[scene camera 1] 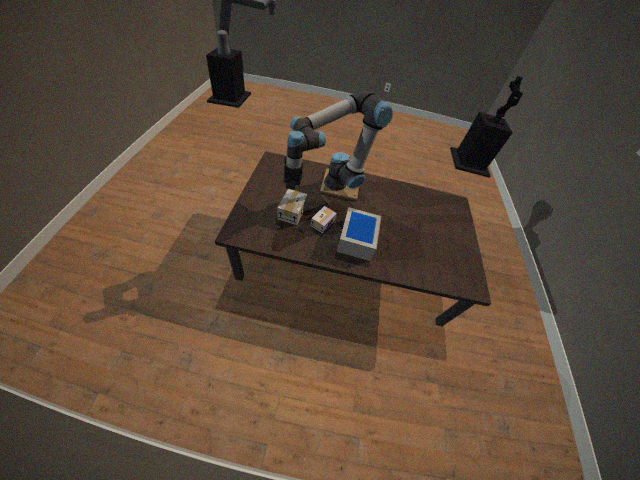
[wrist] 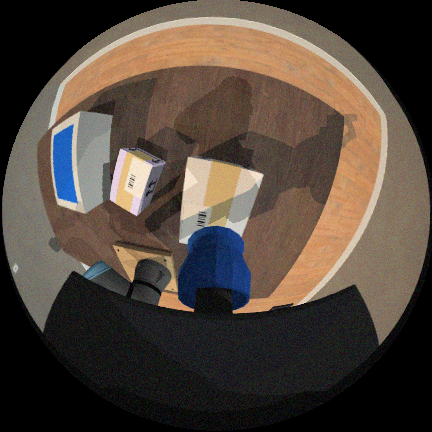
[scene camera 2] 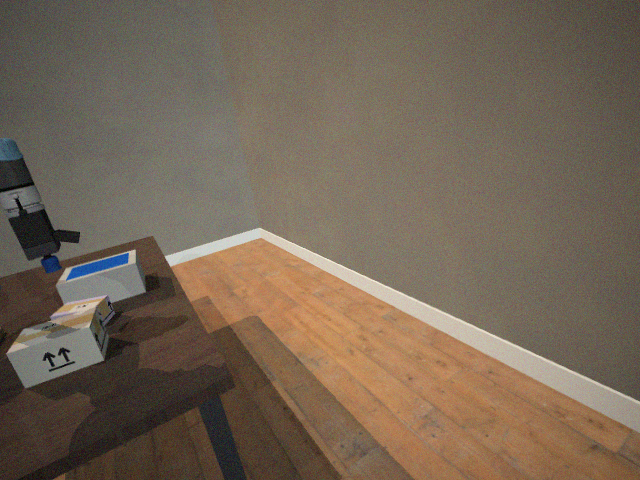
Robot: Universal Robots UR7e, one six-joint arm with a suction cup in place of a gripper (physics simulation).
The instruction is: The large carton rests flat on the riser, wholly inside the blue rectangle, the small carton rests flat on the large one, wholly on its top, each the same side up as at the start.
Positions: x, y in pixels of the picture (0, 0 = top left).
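My suction cup (wrist: 214, 259) holds nothing, and the cup is 21 cm from the middle of a large carton (scene camera 2: 48, 350), above it. A small carton (scene camera 2: 103, 304) rests on the table. A grey riser (scene camera 2: 121, 276) rests on the table as well.
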